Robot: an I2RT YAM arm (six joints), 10 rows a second.
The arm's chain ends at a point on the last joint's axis. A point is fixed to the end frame.
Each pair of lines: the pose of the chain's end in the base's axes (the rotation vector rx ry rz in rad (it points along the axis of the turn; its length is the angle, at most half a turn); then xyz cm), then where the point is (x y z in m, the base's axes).
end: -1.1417 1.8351 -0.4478 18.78 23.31 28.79
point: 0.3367 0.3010 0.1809
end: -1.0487 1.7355 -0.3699 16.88 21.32 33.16
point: 0.3248 0.2965 0.2482
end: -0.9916 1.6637 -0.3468 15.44 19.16 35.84
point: 0.3150 0.2809 0.2917
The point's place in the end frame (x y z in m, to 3 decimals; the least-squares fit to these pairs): -0.029 0.030 0.191
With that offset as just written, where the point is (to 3 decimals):
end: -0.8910 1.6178 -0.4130 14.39 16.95 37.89
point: 0.316 0.249 0.329
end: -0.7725 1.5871 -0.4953 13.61 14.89 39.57
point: 0.318 0.212 0.363
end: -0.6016 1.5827 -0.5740 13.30 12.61 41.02
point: 0.324 0.165 0.394
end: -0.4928 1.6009 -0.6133 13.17 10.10 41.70
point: 0.326 0.123 0.407
